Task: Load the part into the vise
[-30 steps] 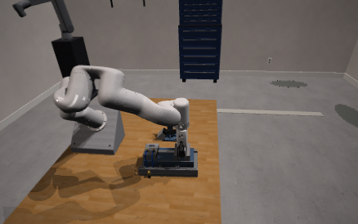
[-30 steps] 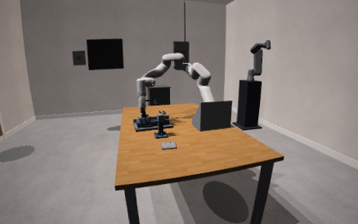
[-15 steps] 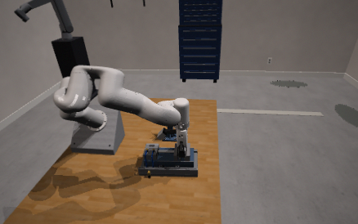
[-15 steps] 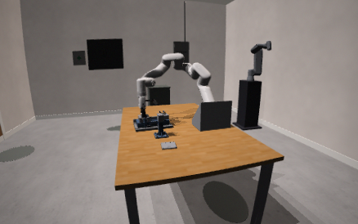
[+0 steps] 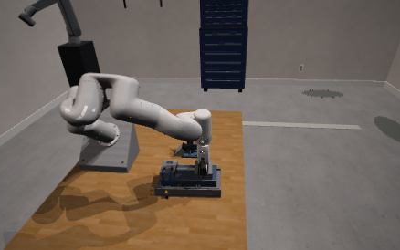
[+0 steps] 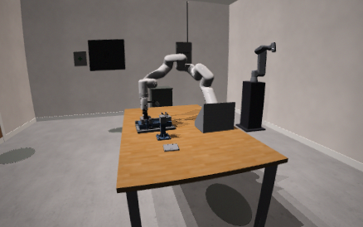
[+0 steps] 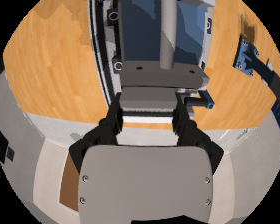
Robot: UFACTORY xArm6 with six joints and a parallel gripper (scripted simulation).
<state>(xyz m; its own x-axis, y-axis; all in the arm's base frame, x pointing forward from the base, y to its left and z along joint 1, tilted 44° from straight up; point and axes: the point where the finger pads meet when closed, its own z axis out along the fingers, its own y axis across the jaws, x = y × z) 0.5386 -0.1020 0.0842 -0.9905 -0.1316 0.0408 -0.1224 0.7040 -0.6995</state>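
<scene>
Now: hand right at the part. The rest, counted from my hand: air cylinder: 170 mm behind, 30 mm below; air cylinder rod: 90 mm behind, 30 mm below, 10 mm to the left.
</scene>
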